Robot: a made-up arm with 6 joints.
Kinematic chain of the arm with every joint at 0, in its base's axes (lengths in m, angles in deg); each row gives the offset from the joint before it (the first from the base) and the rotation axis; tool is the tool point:
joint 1: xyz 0 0 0.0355 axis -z
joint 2: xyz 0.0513 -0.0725 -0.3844 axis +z
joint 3: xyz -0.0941 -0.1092 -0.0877 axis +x
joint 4: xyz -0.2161 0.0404 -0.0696 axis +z
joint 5: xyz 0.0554 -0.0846 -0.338 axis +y
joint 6: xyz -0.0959 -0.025 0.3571 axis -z
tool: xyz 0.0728 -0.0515 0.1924
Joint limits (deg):
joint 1: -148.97..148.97
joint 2: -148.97..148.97
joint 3: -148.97..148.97
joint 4: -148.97..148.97
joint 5: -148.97..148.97
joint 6: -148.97..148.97
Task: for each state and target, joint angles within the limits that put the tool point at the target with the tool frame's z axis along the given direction. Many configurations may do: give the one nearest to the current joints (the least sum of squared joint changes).
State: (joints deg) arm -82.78 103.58 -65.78 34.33 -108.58 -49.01
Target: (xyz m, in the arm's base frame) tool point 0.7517 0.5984 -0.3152 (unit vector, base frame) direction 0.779 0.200 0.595
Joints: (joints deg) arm -75.96 100.21 -61.34 40.08 -86.30 -47.68
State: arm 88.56 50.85 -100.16 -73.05 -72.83 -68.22
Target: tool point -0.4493 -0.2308 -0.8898 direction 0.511 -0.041 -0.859
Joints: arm 95.17 57.99 -98.11 -118.02 -66.77 -42.69
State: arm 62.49 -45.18 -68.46 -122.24 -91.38 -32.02
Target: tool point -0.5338 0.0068 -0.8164 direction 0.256 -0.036 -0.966
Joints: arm 46.97 -10.91 -113.65 -101.68 -55.35 -23.79
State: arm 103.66 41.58 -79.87 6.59 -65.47 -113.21
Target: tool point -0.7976 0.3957 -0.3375 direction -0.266 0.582 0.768
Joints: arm 111.34 41.59 -54.10 45.54 -65.70 -131.12
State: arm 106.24 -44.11 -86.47 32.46 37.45 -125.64
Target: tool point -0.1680 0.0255 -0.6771 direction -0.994 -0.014 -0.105
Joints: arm 136.26 -90.82 -55.44 37.13 56.78 -143.82
